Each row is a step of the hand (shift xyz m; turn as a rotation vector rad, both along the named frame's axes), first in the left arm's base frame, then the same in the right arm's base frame.
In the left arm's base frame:
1: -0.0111 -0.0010 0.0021 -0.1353 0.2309 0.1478
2: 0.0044 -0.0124 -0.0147 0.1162 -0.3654 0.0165
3: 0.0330 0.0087 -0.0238 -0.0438 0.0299 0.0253
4: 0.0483 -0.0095 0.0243 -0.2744 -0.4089 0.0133
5: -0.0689 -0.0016 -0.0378 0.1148 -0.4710 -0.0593
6: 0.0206 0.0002 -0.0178 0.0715 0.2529 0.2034
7: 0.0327 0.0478 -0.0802 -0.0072 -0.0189 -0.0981
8: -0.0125 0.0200 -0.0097 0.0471 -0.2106 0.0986
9: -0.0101 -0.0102 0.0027 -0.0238 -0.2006 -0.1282
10: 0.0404 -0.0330 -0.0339 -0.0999 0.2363 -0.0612
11: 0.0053 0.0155 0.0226 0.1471 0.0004 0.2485
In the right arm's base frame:
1: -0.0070 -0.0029 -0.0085 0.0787 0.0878 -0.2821
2: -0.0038 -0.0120 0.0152 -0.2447 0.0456 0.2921
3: 0.0304 -0.0070 0.0275 -0.0048 0.0057 -0.0583
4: 0.0096 0.0420 0.0340 -0.4757 -0.1258 0.0243
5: -0.0252 -0.0636 -0.0388 -0.3102 -0.0289 0.3762
6: 0.0156 -0.0073 0.0211 0.1849 0.2272 -0.1570
7: 0.0782 -0.0561 0.0229 0.0087 -0.0927 0.0370
8: 0.0128 -0.0131 -0.0178 -0.1763 0.0983 0.1247
9: -0.0142 -0.0024 -0.0026 -0.1395 -0.1363 0.1386
10: 0.0030 -0.0151 0.0603 0.1601 -0.0857 -0.1913
11: 0.0089 0.0235 -0.0122 0.0038 0.2871 0.0305

